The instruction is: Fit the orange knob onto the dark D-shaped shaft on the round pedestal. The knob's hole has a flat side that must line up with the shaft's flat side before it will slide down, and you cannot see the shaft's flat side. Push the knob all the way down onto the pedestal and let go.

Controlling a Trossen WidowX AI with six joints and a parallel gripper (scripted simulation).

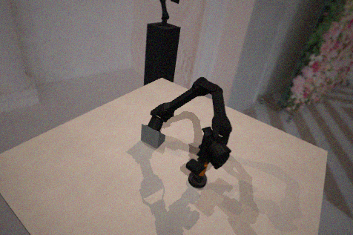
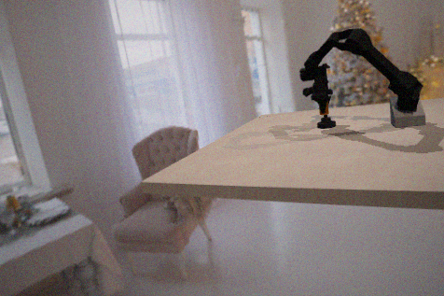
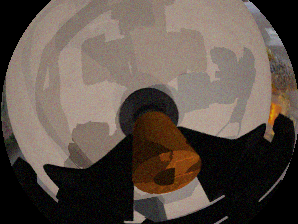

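My gripper tip is now 40 mm above the dark round pedestal. Also, from my gripper tip: orange knob: 20 mm above.
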